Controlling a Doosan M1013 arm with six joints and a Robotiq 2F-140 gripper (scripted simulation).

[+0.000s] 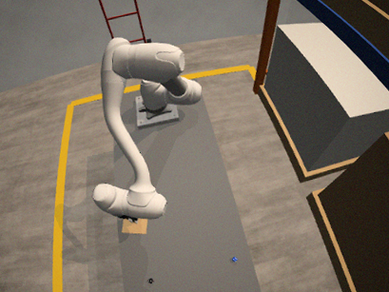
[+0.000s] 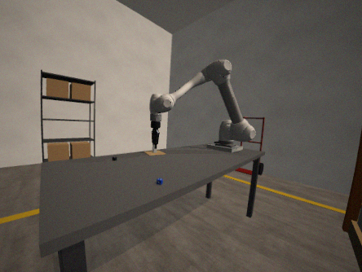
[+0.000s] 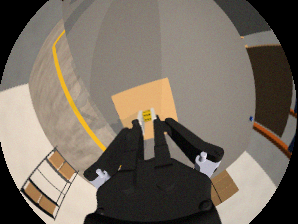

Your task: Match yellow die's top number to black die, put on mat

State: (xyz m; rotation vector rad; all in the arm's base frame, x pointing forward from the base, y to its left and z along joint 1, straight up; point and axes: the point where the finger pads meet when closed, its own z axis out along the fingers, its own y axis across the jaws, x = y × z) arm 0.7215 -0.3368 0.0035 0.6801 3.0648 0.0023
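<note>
The yellow die lies 2 cm below my hand. Round my hand: blue die (43 cm to the left, 38 cm ahead, 3 cm below); then tan mat (4 cm below); then black die (34 cm ahead, 3 cm below, 1 cm to the right).
</note>
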